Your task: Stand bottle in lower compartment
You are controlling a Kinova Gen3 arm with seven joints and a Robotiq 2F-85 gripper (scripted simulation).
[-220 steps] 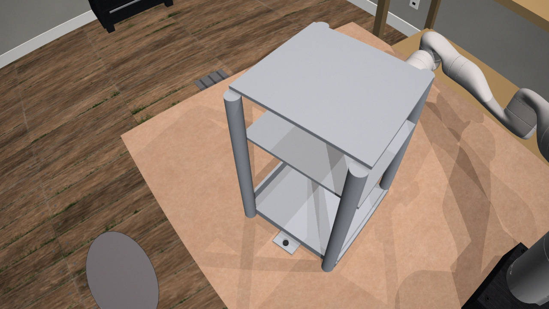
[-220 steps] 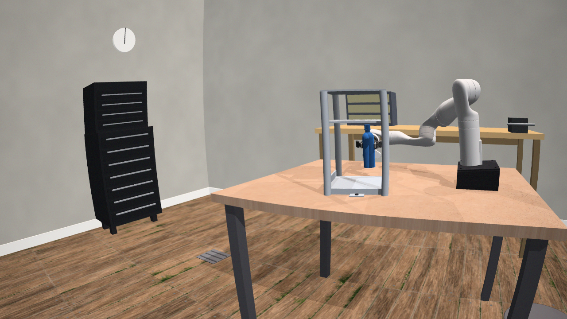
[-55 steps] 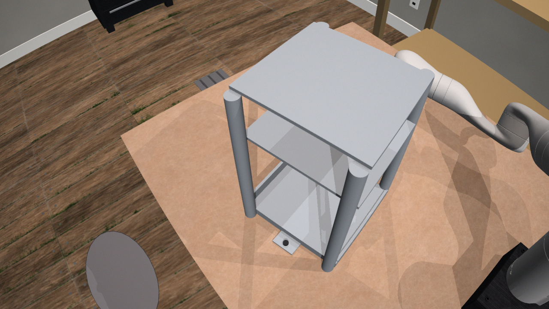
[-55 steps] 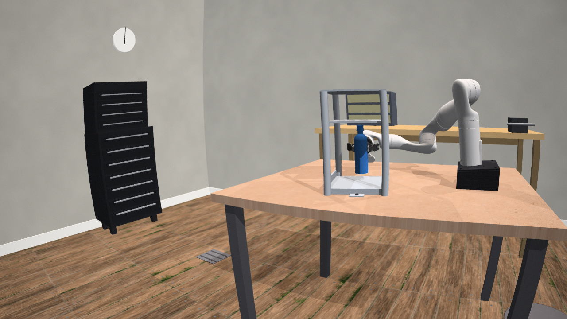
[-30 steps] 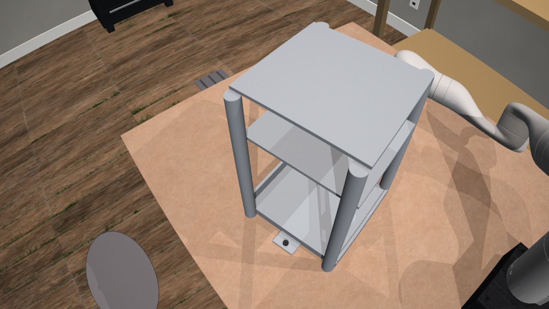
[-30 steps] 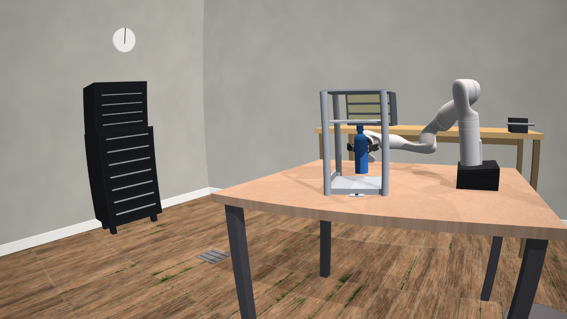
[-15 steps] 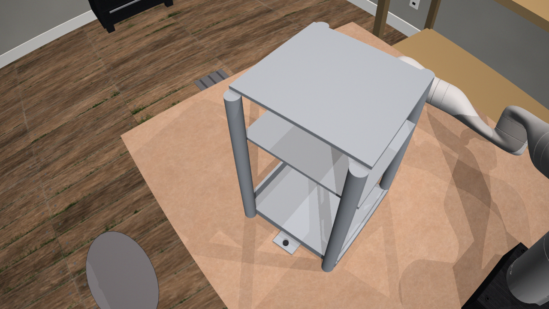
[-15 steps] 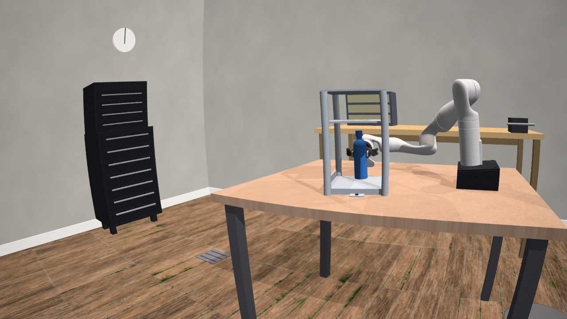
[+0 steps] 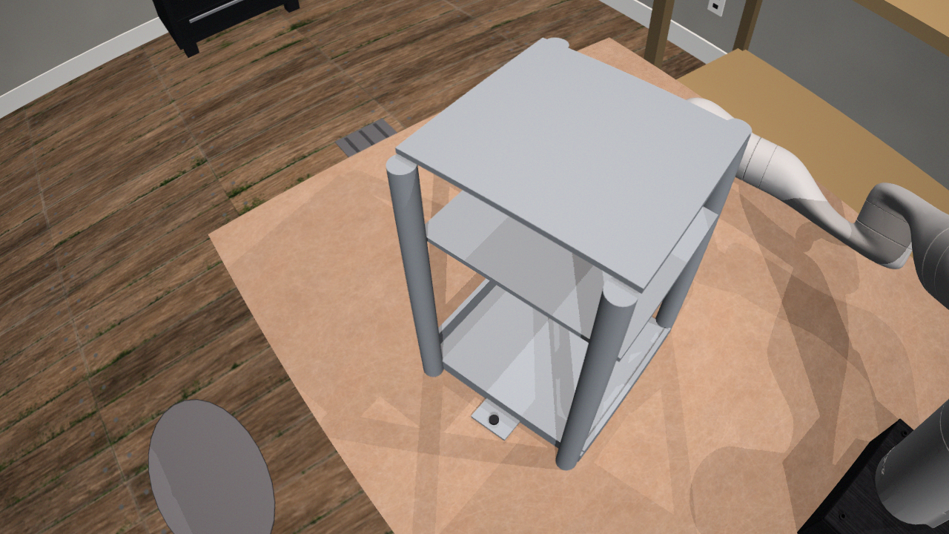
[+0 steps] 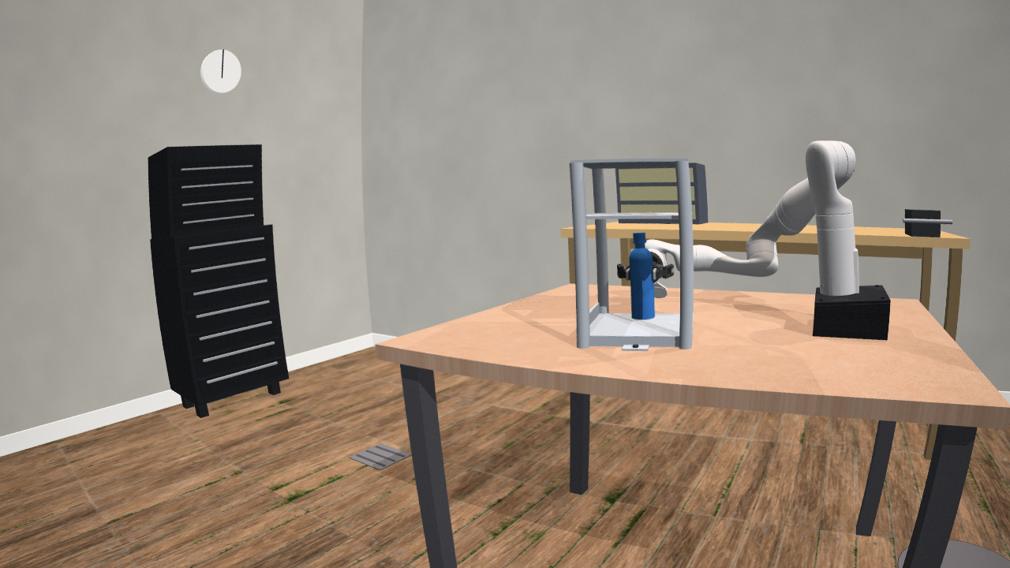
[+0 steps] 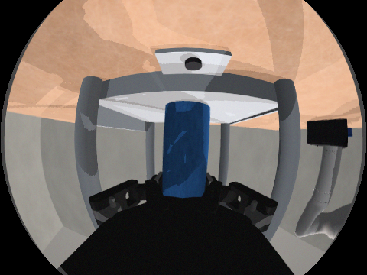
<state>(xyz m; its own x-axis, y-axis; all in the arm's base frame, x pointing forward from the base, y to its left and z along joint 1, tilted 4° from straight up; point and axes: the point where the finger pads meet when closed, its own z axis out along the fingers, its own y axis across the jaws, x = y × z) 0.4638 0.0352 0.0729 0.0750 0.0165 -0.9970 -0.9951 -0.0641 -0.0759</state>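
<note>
The blue bottle is 20 mm above my hand. Also, from my hand: grey shelving unit (10 mm behind, 60 mm to the left, 60 mm above).
</note>
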